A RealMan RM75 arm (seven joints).
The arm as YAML. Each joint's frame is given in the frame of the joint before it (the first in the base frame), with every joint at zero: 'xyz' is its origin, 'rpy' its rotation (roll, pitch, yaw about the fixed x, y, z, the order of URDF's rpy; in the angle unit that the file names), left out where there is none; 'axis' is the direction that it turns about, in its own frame. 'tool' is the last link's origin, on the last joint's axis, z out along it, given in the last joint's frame.
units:
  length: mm
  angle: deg
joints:
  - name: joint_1
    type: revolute
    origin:
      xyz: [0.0, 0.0, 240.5]
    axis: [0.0, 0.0, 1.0]
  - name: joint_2
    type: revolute
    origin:
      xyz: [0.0, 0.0, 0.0]
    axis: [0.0, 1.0, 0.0]
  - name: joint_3
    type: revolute
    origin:
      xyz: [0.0, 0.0, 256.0]
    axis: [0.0, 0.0, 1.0]
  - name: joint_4
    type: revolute
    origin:
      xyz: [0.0, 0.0, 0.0]
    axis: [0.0, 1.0, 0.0]
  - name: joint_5
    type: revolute
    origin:
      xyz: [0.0, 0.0, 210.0]
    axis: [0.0, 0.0, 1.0]
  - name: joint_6
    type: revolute
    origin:
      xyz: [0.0, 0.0, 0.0]
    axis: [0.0, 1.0, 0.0]
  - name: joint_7
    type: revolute
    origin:
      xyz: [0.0, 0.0, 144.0]
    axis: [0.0, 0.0, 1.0]
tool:
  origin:
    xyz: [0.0, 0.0, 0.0]
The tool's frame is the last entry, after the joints.
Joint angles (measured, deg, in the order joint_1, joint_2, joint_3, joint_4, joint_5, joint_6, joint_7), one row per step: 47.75, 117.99, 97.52, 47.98, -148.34, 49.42, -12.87; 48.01, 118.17, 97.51, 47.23, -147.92, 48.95, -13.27; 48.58, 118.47, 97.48, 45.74, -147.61, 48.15, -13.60; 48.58, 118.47, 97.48, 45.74, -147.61, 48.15, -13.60; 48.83, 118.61, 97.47, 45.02, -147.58, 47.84, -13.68; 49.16, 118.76, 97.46, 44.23, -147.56, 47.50, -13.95; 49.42, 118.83, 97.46, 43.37, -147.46, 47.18, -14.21; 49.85, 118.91, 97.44, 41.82, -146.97, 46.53, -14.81; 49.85, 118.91, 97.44, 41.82, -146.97, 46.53, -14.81; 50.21, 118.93, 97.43, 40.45, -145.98, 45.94, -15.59; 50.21, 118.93, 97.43, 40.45, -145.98, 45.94, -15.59; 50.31, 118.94, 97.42, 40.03, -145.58, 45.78, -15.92; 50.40, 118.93, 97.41, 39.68, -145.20, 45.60, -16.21; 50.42, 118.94, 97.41, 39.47, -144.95, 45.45, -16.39
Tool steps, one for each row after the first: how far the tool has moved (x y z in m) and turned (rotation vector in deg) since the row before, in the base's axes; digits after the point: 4 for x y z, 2 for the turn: -0.0001, -0.0002, -0.0028, -0.24, 0.22, 0.06; 0.0006, -0.0002, -0.0048, -0.33, 0.09, -0.12; 0.0000, 0.0000, 0.0000, 0.00, 0.00, 0.00; 0.0008, -0.0003, -0.0022, -0.18, -0.05, -0.16; 0.0005, -0.0002, -0.0024, -0.25, -0.17, 0.03; 0.0015, -0.0003, -0.0019, -0.24, -0.16, -0.15; 0.0027, -0.0006, -0.0033, -0.41, -0.10, -0.24; 0.0000, 0.0000, 0.0000, 0.00, 0.00, 0.00; 0.0019, -0.0006, -0.0029, -0.41, 0.29, -0.20; 0.0000, 0.0000, 0.0000, 0.00, 0.00, 0.00; 0.0005, -0.0003, -0.0010, -0.18, 0.13, -0.04; 0.0003, -0.0001, -0.0007, -0.10, 0.14, 0.00; 0.0003, -0.0001, -0.0005, -0.03, 0.12, -0.02
